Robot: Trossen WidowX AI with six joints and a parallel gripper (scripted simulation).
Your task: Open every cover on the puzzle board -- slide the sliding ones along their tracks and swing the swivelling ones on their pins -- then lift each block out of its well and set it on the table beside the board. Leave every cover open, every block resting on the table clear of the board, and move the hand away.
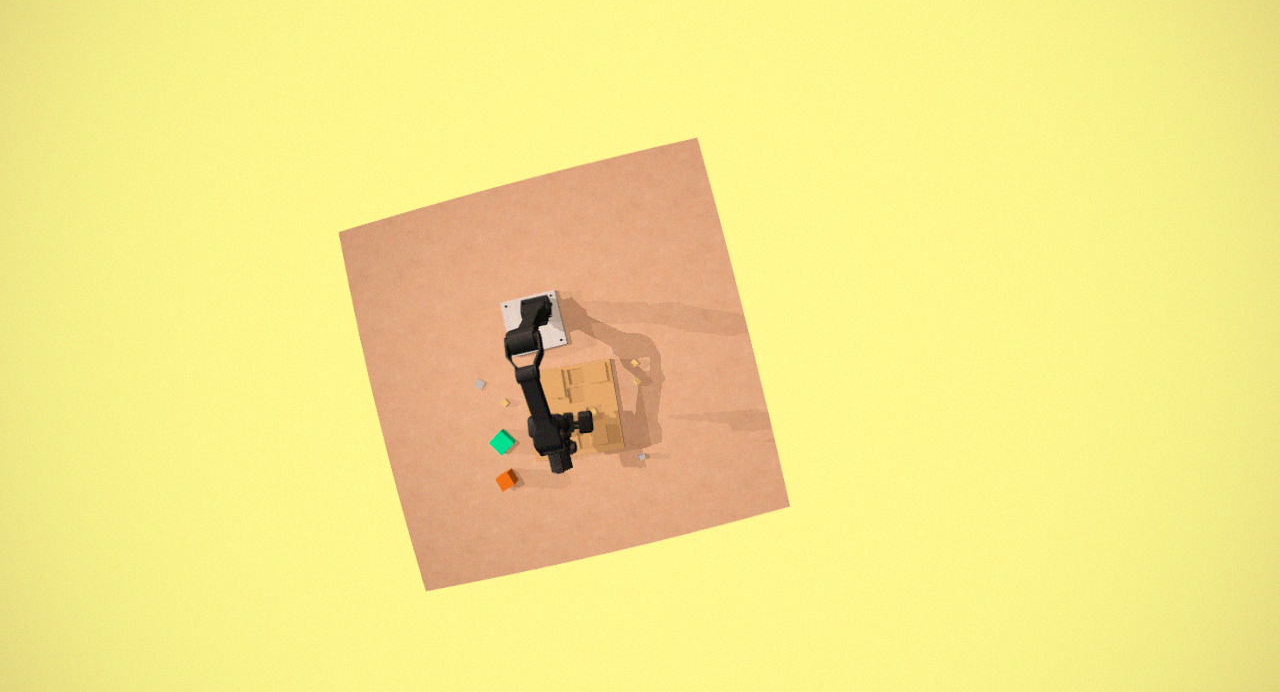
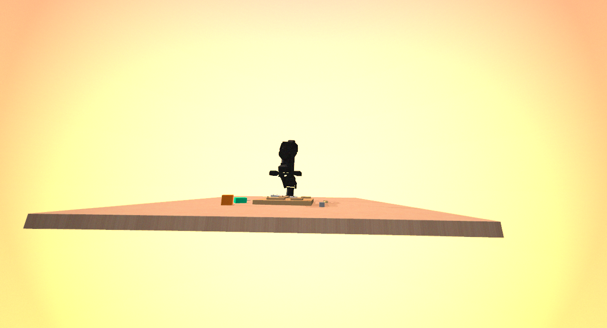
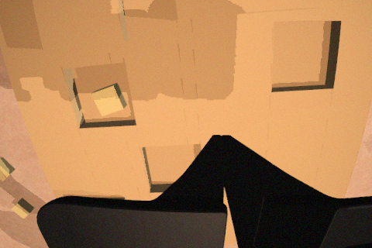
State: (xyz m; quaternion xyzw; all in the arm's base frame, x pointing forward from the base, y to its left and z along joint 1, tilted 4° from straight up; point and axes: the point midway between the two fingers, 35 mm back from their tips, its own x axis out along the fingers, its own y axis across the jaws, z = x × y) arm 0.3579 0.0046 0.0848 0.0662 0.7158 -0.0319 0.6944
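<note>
Right now my gripper tip is 1 cm past the tan puzzle board, 3 cm to the right of it and 6 cm above it. The rest, counted from my gripper tip: grey cube (19 cm ahead, 20 cm to the left, 7 cm below); green block (4 cm ahead, 24 cm to the right, 7 cm below); orange block (16 cm ahead, 25 cm to the right, 6 cm below).
</note>
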